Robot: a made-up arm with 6 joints. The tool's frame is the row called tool. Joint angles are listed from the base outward.
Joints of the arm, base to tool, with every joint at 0 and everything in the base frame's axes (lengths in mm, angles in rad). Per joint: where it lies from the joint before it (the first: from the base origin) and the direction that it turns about. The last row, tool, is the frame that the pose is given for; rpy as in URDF.
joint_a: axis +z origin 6 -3 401
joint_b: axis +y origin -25 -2 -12
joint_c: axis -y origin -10 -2 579
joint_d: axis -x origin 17 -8 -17
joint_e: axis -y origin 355 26 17
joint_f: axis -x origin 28 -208 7
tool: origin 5 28 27 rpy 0.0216 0.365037 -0.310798
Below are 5 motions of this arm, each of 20 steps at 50 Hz.
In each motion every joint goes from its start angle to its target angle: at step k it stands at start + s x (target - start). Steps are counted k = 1, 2, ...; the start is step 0. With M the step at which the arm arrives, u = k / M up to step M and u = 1 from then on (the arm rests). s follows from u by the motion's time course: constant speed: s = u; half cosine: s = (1 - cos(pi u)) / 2; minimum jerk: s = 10 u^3 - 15 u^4 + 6 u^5.
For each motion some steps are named. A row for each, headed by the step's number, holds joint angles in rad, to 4 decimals.
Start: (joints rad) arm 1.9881 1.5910 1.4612 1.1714 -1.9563 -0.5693
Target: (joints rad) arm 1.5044 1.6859 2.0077 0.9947 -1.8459 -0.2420
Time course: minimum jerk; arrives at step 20
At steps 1, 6, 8, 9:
1: 1.9875 1.5911 1.4618 1.1712 -1.9562 -0.5689
6: 1.9092 1.6065 1.5503 1.1426 -1.9383 -0.5159
8: 1.8346 1.6211 1.6347 1.1153 -1.9213 -0.4654
9: 1.7913 1.6296 1.6836 1.0995 -1.9114 -0.4361

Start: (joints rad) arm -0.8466 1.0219 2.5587 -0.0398 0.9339 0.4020
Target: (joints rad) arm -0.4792 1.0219 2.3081 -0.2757 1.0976 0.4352
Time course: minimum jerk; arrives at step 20
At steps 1, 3, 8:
1: -0.8462 1.0219 2.5584 -0.0401 0.9341 0.4020
3: -0.8368 1.0219 2.5520 -0.0461 0.9383 0.4029
8: -0.7300 1.0219 2.4791 -0.1147 0.9859 0.4125

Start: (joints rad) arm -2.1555 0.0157 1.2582 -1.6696 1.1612 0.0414
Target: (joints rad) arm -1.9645 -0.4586 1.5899 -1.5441 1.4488 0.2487
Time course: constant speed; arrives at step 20
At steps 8, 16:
8: -2.0791 -0.1740 1.3909 -1.6194 1.2762 0.1243
16: -2.0027 -0.3637 1.5236 -1.5692 1.3913 0.2072

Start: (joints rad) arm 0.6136 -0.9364 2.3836 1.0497 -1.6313 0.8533
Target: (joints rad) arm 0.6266 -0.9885 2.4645 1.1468 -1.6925 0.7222
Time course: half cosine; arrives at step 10
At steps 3, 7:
3: 0.6163 -0.9471 2.4003 1.0697 -1.6439 0.8263
7: 0.6239 -0.9778 2.4478 1.1268 -1.6799 0.7492

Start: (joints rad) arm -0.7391 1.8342 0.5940 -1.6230 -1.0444 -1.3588
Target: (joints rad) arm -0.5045 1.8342 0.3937 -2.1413 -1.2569 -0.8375
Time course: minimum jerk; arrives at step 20
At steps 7, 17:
7: -0.6839 1.8342 0.5469 -1.7449 -1.0944 -1.2362
17: -0.5107 1.8342 0.3990 -2.1275 -1.2512 -0.8514

